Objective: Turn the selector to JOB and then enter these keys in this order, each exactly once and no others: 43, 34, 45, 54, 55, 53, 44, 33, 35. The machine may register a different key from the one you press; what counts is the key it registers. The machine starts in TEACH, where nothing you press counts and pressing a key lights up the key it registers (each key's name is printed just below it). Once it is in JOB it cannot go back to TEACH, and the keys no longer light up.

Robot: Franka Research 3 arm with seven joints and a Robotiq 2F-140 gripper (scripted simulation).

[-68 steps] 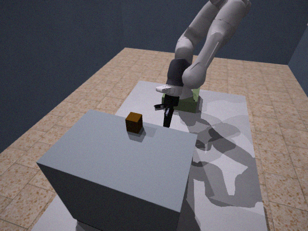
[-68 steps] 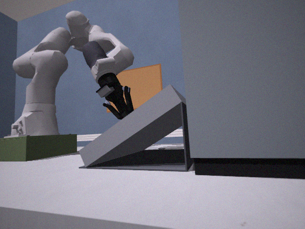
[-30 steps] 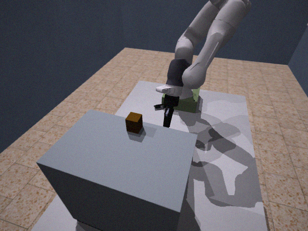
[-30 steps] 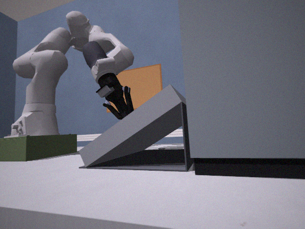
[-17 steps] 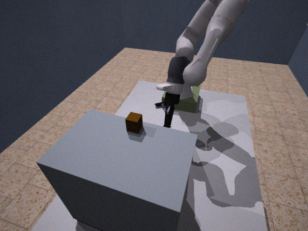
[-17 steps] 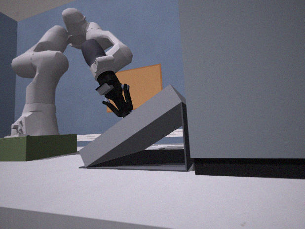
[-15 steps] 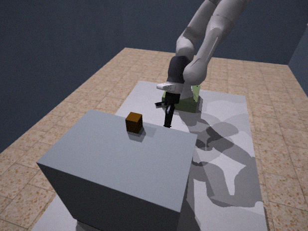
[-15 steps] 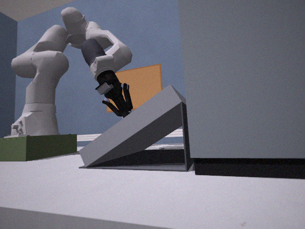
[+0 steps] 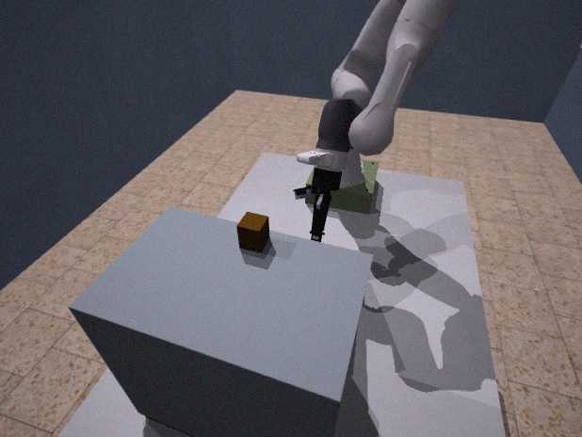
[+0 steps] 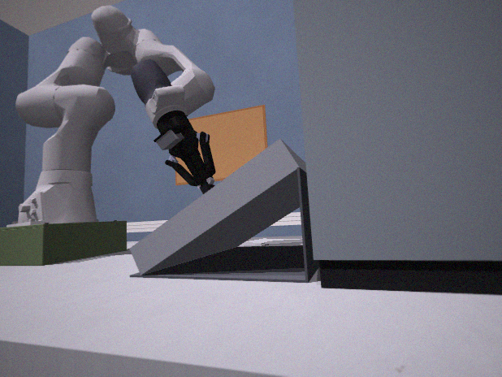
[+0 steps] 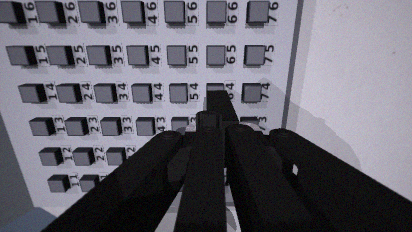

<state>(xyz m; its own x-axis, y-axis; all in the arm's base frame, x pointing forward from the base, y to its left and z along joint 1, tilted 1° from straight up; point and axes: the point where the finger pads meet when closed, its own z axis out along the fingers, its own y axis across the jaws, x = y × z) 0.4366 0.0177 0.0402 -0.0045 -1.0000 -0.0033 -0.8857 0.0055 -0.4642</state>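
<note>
Now: hand 3 cm short of the key 62, 6 cm to the right of it and 6 cm above it. Round my hand: key 74 (7 cm below); key 64 (3 cm ahead, 6 cm below); key 54 (6 cm ahead, 4 cm below).
</note>
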